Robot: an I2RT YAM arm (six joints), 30 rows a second.
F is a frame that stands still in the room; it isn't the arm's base.
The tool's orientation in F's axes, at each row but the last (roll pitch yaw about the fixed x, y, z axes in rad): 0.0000 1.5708 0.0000; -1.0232 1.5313 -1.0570; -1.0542 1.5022 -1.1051; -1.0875 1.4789 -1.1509; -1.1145 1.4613 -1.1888; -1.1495 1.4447 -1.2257; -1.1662 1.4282 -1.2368
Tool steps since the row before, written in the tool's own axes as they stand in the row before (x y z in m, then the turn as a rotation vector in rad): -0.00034 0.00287 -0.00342 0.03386 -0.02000 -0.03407; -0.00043 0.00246 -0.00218 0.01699 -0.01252 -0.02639; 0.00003 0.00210 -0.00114 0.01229 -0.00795 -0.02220; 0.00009 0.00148 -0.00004 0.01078 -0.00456 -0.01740; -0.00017 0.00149 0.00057 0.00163 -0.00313 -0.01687; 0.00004 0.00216 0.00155 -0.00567 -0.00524 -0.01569; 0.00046 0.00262 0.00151 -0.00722 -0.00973 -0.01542
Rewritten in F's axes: -0.00342 0.00287 0.00034 -0.03407 -0.02000 -0.03386; -0.00210 0.00254 0.00030 -0.02647 -0.01221 -0.01710; -0.00103 0.00215 -0.00019 -0.02219 -0.00757 -0.01254; 0.00006 0.00147 -0.00021 -0.01724 -0.00437 -0.01111; 0.00067 0.00145 0.00005 -0.01698 -0.00206 -0.00213; 0.00172 0.00202 -0.00021 -0.01628 -0.00337 0.00542; 0.00172 0.00243 -0.00071 -0.01641 -0.00762 0.00756
